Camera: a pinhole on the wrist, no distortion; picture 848 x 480 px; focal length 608.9 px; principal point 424.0 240.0 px. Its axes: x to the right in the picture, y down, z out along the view. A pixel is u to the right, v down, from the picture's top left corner.
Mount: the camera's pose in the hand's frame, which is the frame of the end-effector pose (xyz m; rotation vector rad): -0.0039 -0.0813 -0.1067 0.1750 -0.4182 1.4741
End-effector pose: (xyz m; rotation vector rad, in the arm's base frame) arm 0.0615 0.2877 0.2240 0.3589 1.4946 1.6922
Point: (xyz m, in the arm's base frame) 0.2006 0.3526 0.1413
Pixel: 539 168
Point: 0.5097 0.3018 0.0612
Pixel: 310 410
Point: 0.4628 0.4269 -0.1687
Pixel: 117 153
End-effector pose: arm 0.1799 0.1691 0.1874 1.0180 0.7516 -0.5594
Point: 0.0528 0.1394 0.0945
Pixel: 126 136
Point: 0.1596 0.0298 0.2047
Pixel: 723 186
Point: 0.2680 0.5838 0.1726
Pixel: behind the camera
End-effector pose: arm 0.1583 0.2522 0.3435 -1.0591 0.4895 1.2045
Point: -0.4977 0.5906 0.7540
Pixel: outside the picture
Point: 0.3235 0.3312 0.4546
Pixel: 327 100
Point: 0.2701 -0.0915 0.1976
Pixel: behind the camera
